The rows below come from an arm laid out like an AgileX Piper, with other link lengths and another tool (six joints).
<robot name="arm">
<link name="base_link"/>
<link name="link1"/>
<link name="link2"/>
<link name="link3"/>
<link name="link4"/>
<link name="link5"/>
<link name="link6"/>
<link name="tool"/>
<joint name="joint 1" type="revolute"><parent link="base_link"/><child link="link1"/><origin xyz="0.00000 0.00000 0.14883" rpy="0.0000 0.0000 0.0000"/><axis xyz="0 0 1"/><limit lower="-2.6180" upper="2.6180"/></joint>
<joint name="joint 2" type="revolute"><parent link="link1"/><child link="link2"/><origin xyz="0.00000 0.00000 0.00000" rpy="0.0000 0.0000 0.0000"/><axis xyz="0 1 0"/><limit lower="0.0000" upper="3.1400"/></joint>
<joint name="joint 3" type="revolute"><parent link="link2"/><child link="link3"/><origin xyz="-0.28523 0.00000 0.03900" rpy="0.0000 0.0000 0.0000"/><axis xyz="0 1 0"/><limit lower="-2.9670" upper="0.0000"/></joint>
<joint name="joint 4" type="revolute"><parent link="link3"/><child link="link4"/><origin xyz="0.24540 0.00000 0.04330" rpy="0.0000 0.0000 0.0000"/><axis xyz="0.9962 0 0.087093"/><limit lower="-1.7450" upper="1.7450"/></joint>
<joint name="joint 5" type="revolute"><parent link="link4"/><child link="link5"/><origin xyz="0.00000 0.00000 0.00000" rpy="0.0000 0.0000 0.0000"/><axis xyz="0 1 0"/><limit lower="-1.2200" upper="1.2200"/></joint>
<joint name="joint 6" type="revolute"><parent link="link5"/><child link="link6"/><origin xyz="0.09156 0.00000 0.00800" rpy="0.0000 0.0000 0.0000"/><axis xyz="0.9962 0 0.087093"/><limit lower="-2.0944" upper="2.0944"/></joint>
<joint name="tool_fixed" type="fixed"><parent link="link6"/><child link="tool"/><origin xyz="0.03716 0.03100 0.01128" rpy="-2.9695 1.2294 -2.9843"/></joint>
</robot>
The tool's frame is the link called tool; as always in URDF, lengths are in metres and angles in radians.
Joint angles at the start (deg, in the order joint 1, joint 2, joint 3, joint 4, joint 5, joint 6):
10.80, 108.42, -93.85, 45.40, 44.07, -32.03
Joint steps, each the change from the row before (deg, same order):
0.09, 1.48, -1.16, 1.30, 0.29, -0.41
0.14, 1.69, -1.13, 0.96, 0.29, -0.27
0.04, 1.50, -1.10, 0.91, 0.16, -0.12
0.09, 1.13, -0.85, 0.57, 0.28, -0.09
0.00, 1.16, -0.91, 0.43, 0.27, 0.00
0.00, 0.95, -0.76, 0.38, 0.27, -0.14
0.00, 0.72, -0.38, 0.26, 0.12, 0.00
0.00, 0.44, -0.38, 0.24, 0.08, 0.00
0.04, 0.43, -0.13, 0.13, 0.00, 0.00
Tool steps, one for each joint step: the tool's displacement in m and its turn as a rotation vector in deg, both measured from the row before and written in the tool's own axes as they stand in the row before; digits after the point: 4 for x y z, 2 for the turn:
-0.0041, -0.0013, 0.0055, -1.14, 0.02, 0.18
-0.0034, -0.0024, 0.0078, -0.98, 0.37, 0.24
-0.0036, -0.0028, 0.0061, -0.86, 0.11, 0.39
-0.0023, -0.0016, 0.0049, -0.66, 0.26, 0.15
-0.0023, -0.0026, 0.0047, -0.54, 0.25, 0.24
-0.0018, -0.0020, 0.0038, -0.43, 0.22, 0.06
-0.0008, -0.0021, 0.0037, -0.34, 0.27, 0.25
-0.0011, -0.0009, 0.0015, -0.25, 0.01, 0.11
-0.0002, -0.0013, 0.0027, -0.17, 0.21, 0.18

